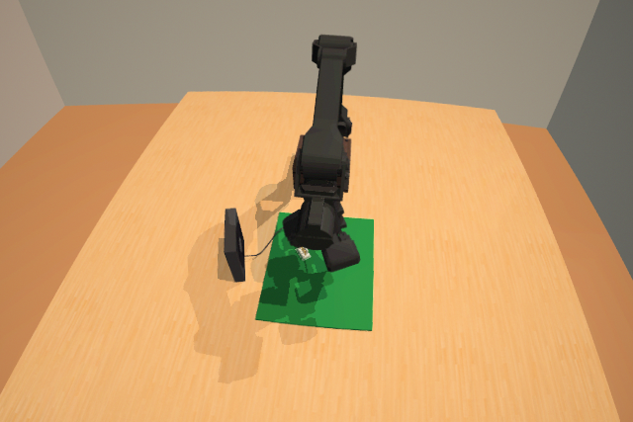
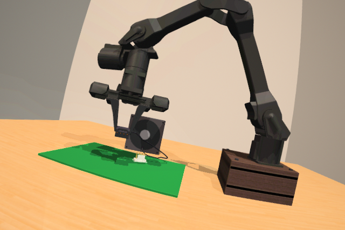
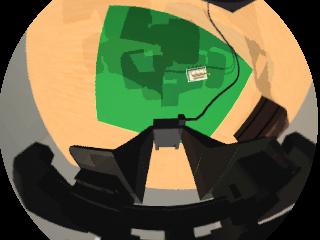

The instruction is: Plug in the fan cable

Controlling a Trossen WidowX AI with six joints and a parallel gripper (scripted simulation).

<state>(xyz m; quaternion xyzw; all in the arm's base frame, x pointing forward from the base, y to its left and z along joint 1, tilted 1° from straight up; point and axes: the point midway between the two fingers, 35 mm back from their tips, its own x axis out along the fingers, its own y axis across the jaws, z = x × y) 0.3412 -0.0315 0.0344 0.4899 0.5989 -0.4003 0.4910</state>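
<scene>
Right now my gripper tip is 9 cm above the green board, 3 cm to the left of it and 1 cm past it. Also, from my gripper tip: dark plug (1 cm to the left); then black fan (21 cm to the right, 4 cm behind, 2 cm below).
</scene>
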